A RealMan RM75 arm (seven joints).
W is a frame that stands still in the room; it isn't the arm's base.
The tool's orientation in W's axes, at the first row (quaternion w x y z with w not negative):
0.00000 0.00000 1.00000 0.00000
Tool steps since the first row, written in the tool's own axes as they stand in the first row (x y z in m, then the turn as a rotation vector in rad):
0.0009 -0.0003 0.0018 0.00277 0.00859 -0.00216
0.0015 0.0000 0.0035 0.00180 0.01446 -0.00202
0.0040 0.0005 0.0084 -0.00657 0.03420 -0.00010
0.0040 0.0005 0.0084 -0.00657 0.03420 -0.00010
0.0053 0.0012 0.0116 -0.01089 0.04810 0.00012
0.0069 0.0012 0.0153 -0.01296 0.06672 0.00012
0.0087 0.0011 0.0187 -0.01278 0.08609 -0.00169
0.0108 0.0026 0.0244 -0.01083 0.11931 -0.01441
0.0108 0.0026 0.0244 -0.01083 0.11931 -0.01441
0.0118 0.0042 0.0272 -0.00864 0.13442 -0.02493
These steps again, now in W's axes. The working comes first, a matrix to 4 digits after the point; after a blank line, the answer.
The tool's axes in the first row as the columns of a matrix, in W's axes (used below as rounded here):
-1.0000 0.0000 0.0000
0.0000 1.0000 0.0000
0.0000 0.0000 -1.0000

-0.0009 -0.0003 -0.0018 -0.00277 0.00859 0.00216
-0.0015 0.0000 -0.0035 -0.00180 0.01446 0.00202
-0.0040 0.0005 -0.0084 0.00657 0.03420 0.00010
-0.0040 0.0005 -0.0084 0.00657 0.03420 0.00010
-0.0053 0.0012 -0.0116 0.01089 0.04810 -0.00012
-0.0069 0.0012 -0.0153 0.01296 0.06672 -0.00012
-0.0087 0.0011 -0.0187 0.01278 0.08609 0.00169
-0.0108 0.0026 -0.0244 0.01083 0.11931 0.01441
-0.0108 0.0026 -0.0244 0.01083 0.11931 0.01441
-0.0118 0.0042 -0.0272 0.00864 0.13442 0.02493

